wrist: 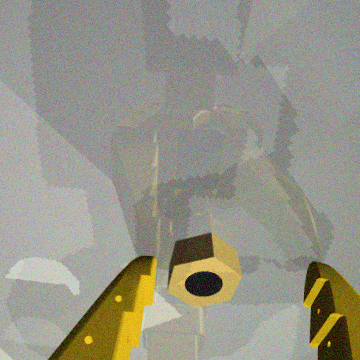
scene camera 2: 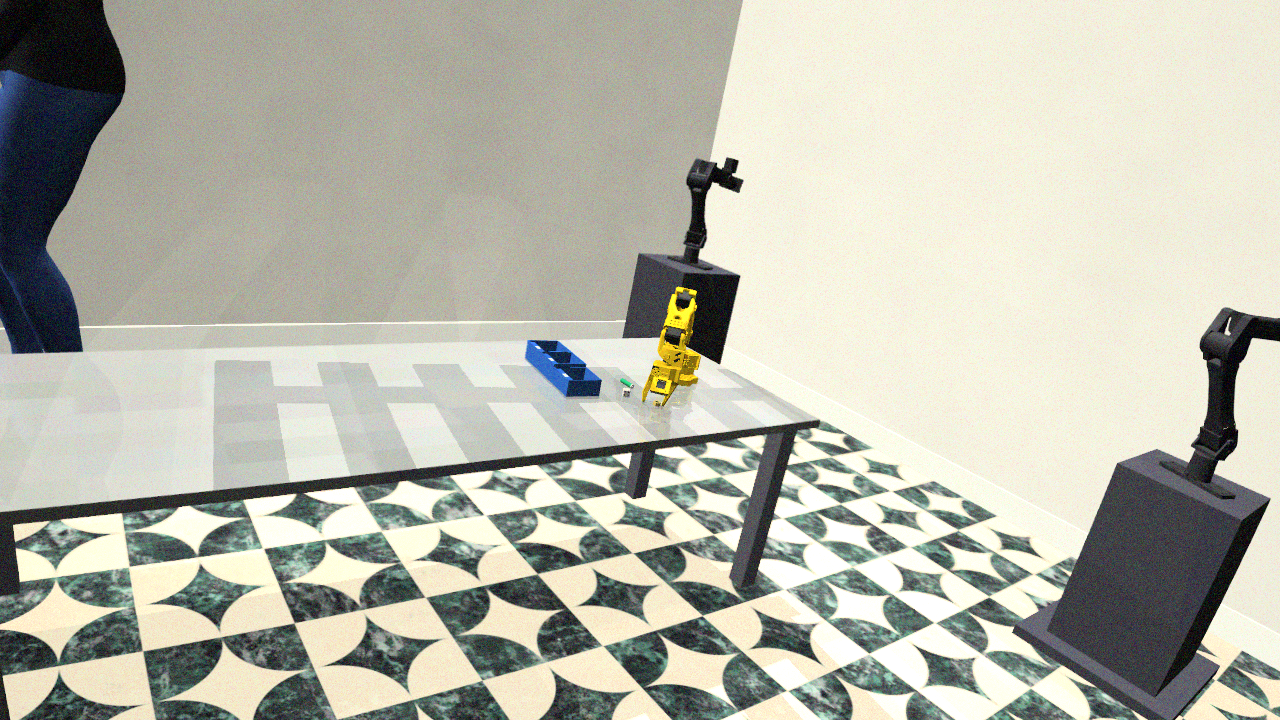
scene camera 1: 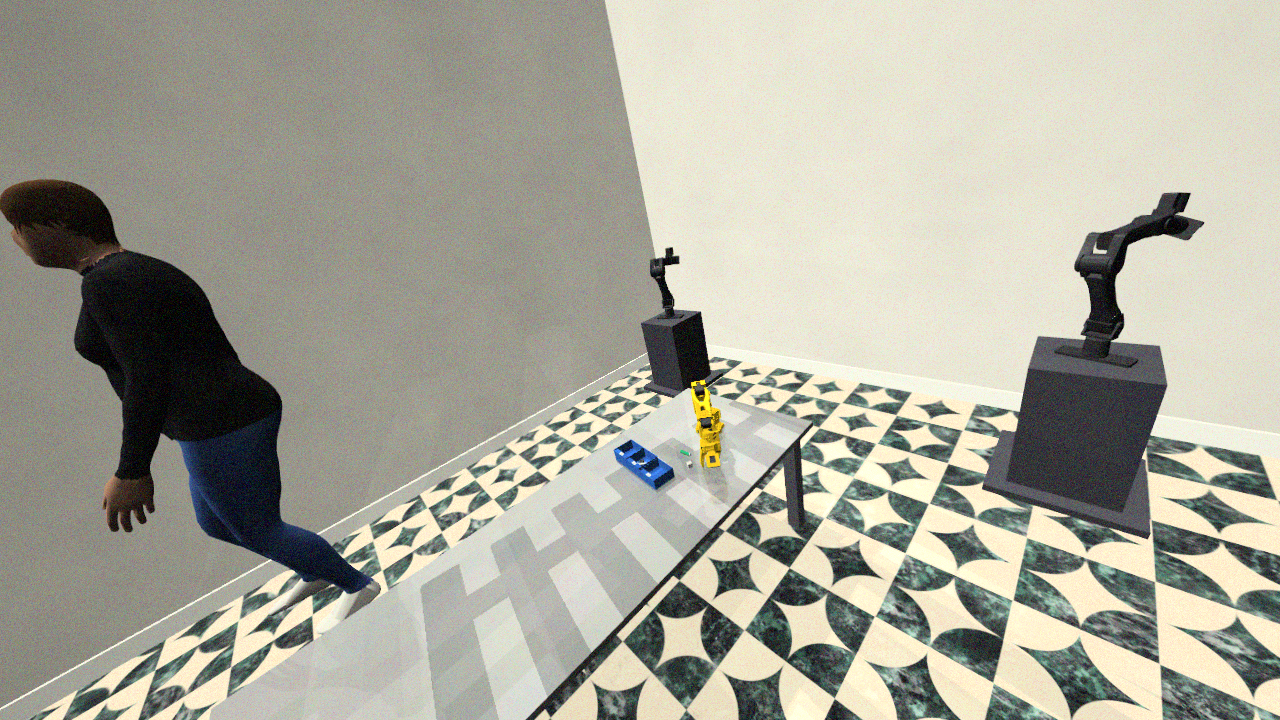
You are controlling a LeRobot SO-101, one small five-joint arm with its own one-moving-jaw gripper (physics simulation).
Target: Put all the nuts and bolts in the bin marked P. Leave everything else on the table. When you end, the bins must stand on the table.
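Places are measured from the arm's base along level axes (x ahead, y left, z up), in metres.
Pixels of known places: hand, its tool point: (wrist: 154, 274) (scene camera 2: 661, 404).
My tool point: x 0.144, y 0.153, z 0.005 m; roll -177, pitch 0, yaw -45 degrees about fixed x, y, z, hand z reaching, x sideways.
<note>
For each thing: its top centre in the pictures, then the offset to it from my tool point. Level surfaces: height alone.
- brass-coloured hex nut, centre of its top: (wrist: 203, 284) (scene camera 2: 657, 401) dx +0.009, dy -0.008, dz +0.003 m
- small white die, centre of its top: (scene camera 2: 627, 389) (scene camera 1: 689, 462) dx +0.051, dy -0.072, dz +0.011 m
- green cylinder, centre of its top: (scene camera 2: 627, 381) (scene camera 1: 685, 451) dx +0.007, dy -0.130, dz +0.005 m
- table, height of its surface: dz -0.006 m
A brass-coloured hex nut (wrist: 228, 261) (scene camera 2: 658, 404) is on the table, its dark hole facing the wrist camera. My gripper (wrist: 232, 259) (scene camera 2: 655, 400) (scene camera 1: 710, 464) is open, with a V-shaped gap between its yellow jaws. In the wrist view the nut shows in this gap near the tips, closer to the left jaw, with space on both sides. The blue bins (scene camera 1: 637, 471) (scene camera 2: 546, 368) stand in a row on the table; their letters are not readable. No bolt can be made out.
A small white die (scene camera 1: 689, 463) (scene camera 2: 626, 392) and a green cylinder (scene camera 1: 685, 453) (scene camera 2: 626, 382) lie between the bins and my gripper. The table (scene camera 1: 554, 573) (scene camera 2: 358, 447) has its near edge on the gripper's side. Black arms on pedestals and a person are beyond the table.
</note>
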